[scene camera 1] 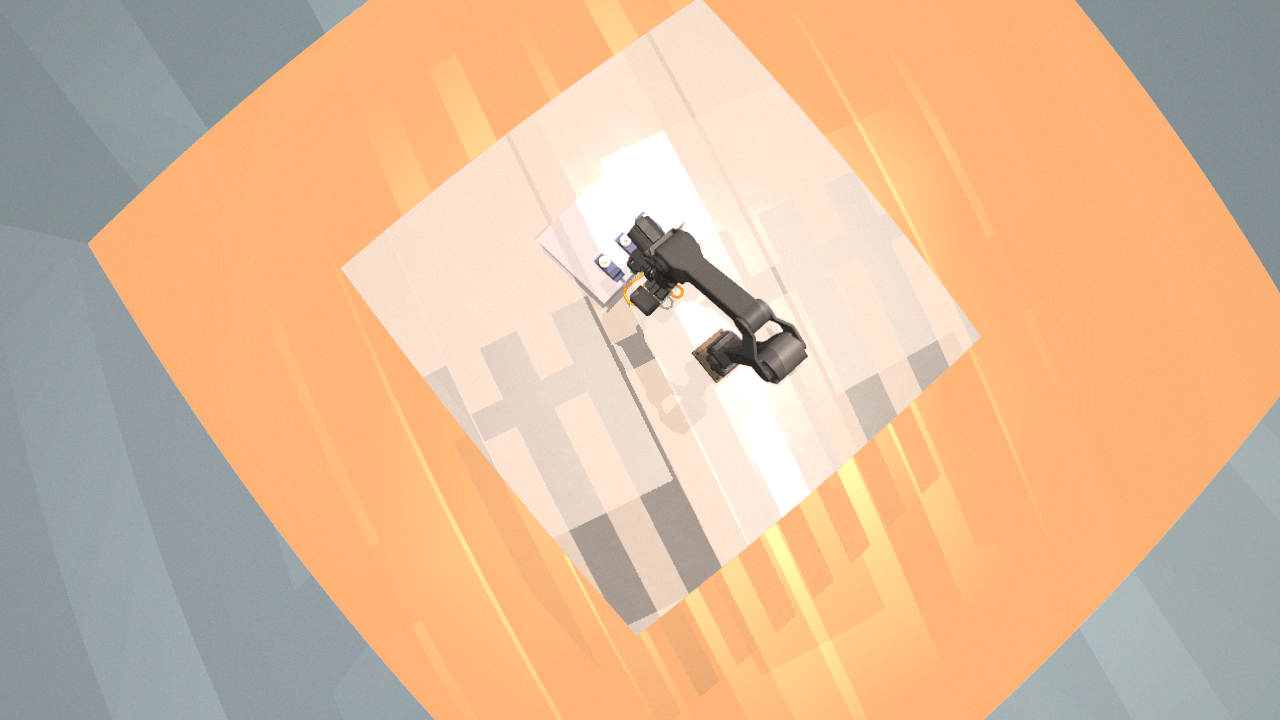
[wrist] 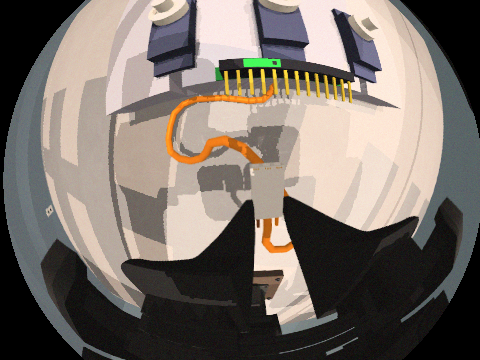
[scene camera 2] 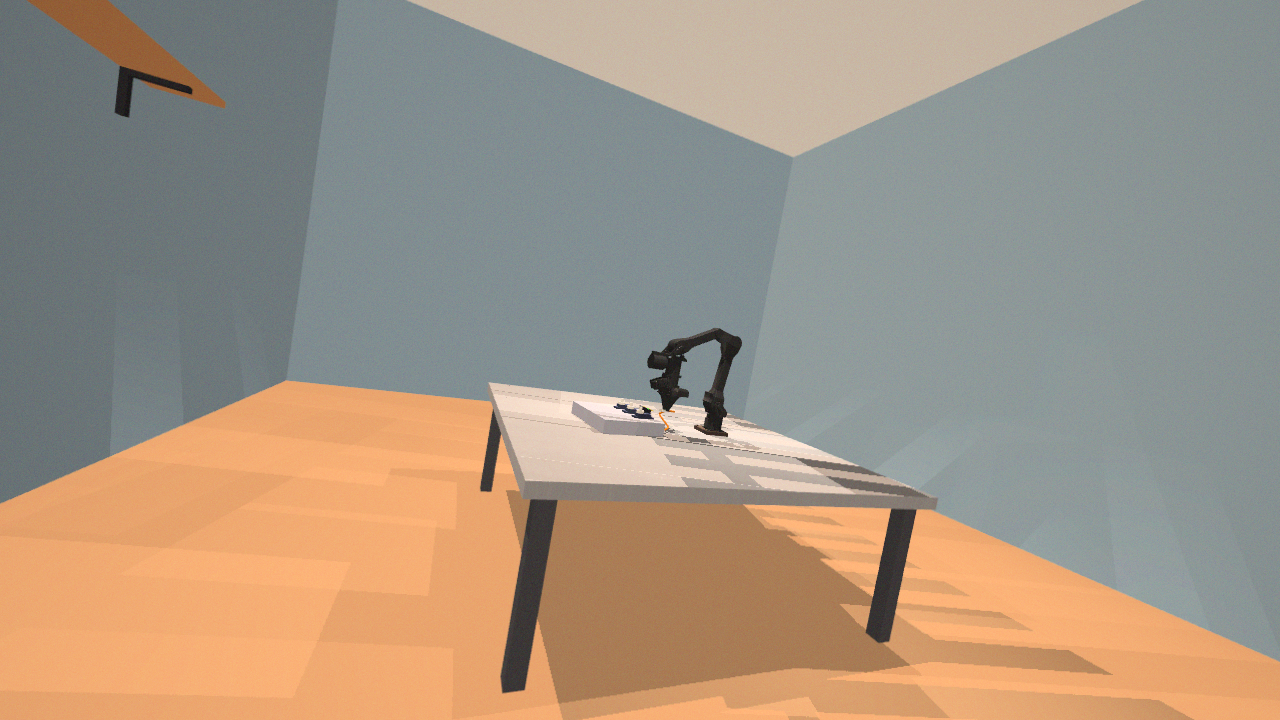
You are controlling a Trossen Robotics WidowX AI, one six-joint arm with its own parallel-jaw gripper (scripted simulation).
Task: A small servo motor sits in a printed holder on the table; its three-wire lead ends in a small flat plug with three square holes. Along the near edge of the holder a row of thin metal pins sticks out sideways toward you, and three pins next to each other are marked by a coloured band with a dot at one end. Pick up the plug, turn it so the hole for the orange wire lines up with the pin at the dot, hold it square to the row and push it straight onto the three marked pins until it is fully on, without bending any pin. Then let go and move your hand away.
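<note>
There is a holder in the pictures, I see. My own gripper is in them as well, and I find that gripper both in scene camera 2 and in the wrist view.
</note>
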